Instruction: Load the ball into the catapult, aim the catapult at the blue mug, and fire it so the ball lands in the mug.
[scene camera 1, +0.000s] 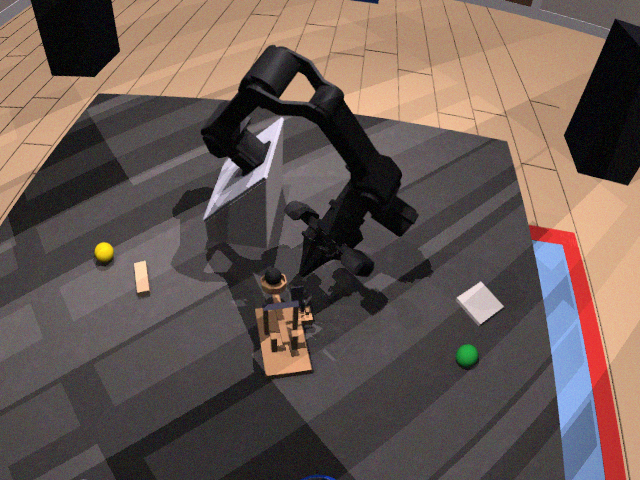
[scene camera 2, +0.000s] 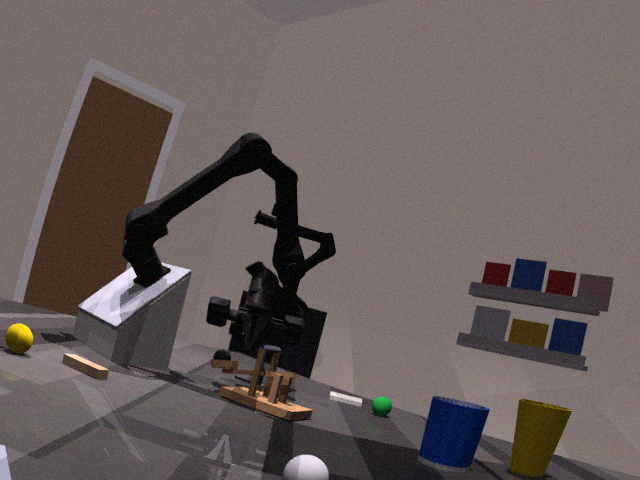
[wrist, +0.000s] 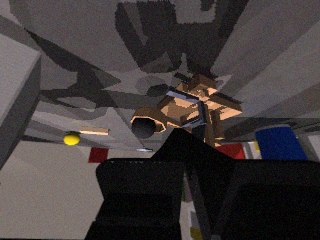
My gripper (scene camera 1: 301, 275) is shut and holds nothing. Also in view: a blue mug (wrist: 278, 141) and a yellow mug (scene camera 2: 539, 426).
My gripper is seen too in scene camera 2 (scene camera 2: 246, 353) and in the wrist view (wrist: 178, 132). Scene camera 1 does not show the yellow mug: it is out of frame. The wrist view misses the yellow mug: it is out of frame.
